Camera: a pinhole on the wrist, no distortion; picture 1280 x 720 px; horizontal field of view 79.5 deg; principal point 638.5 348.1 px. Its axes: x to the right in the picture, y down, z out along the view. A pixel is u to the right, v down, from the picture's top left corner.
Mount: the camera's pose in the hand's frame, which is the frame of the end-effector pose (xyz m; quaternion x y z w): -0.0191 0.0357 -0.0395 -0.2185 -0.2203 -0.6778 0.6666
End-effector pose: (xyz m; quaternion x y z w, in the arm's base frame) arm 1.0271 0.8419 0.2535 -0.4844 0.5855 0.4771 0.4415
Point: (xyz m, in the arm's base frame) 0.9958 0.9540 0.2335
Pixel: 1189.3 522.2
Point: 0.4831 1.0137 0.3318
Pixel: 75.4 326.8
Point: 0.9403 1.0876 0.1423
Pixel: 1004.4 649.6
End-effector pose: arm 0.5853 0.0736 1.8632 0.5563 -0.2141 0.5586 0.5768
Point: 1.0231 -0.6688 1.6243
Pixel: outside the picture
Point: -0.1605 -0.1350 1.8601
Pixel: outside the picture
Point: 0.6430 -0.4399 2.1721
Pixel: 932.8 476.5
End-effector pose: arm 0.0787 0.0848 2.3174 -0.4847 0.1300 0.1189 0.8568
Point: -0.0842 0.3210 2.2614
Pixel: 556.8 66.3
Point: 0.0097 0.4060 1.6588
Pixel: outside the picture
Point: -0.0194 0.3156 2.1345
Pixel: 263.8 360.3
